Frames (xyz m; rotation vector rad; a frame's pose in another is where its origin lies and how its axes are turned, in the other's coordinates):
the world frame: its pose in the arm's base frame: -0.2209 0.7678 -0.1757 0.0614 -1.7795 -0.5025
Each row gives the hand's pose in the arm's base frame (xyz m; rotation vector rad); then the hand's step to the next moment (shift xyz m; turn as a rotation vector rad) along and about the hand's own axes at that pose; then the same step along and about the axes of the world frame.
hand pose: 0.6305 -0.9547 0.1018 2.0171 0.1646 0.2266
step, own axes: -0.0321 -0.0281 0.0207 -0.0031 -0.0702 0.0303
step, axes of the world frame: -0.0226 -0.0308 0.0281 -0.0717 -0.0239 0.0123
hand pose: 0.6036 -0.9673 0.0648 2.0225 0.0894 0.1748
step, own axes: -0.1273 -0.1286 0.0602 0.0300 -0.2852 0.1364
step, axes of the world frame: -0.1034 -0.0937 0.1300 -0.3035 -0.0932 0.0074
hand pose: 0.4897 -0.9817 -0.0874 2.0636 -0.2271 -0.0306
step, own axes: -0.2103 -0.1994 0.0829 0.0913 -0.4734 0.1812
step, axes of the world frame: -0.1758 -0.0727 0.2338 -0.5033 -0.1065 -0.0257
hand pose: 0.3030 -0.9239 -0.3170 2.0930 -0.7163 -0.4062
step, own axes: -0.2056 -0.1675 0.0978 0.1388 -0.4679 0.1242
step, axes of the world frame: -0.1727 0.0274 0.2221 -0.4893 -0.0756 -0.0920
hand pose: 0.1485 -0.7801 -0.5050 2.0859 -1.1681 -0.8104
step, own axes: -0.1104 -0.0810 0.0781 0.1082 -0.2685 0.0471
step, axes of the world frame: -0.0958 0.0588 0.1105 -0.2747 -0.0516 -0.0888
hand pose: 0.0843 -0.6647 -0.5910 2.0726 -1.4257 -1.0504
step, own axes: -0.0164 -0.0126 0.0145 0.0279 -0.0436 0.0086
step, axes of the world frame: -0.0156 0.0132 0.0148 -0.0460 -0.0181 -0.0176
